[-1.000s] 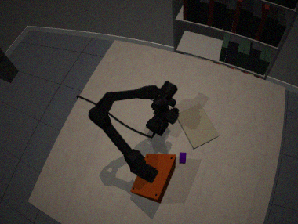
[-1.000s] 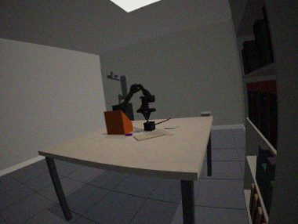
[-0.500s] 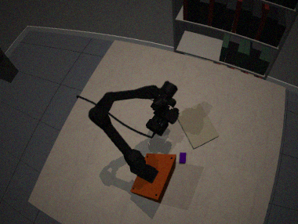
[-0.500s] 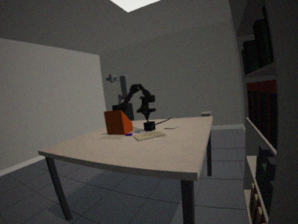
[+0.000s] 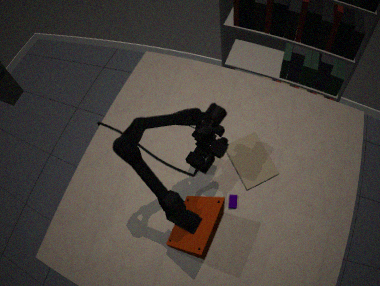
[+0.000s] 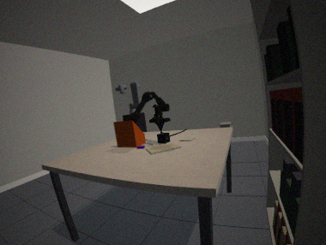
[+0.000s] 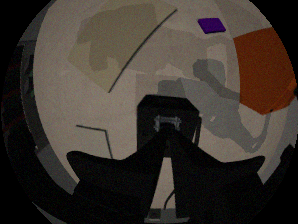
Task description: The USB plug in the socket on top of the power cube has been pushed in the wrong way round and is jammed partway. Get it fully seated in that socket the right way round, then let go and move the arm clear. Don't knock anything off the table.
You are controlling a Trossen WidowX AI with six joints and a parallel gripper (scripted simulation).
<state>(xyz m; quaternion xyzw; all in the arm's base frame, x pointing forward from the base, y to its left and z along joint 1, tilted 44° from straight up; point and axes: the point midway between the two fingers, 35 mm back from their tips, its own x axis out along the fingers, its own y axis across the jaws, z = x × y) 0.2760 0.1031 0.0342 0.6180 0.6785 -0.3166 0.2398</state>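
My gripper tip is 4 cm above the USB socket and 1 cm to the right of it. Also, from my gripper tip: flat beige pad (16 cm to the right, 11 cm below, 10 cm ahead); grey USB plug (1 cm below); small purple block (17 cm to the right, 10 cm below, 10 cm behind).
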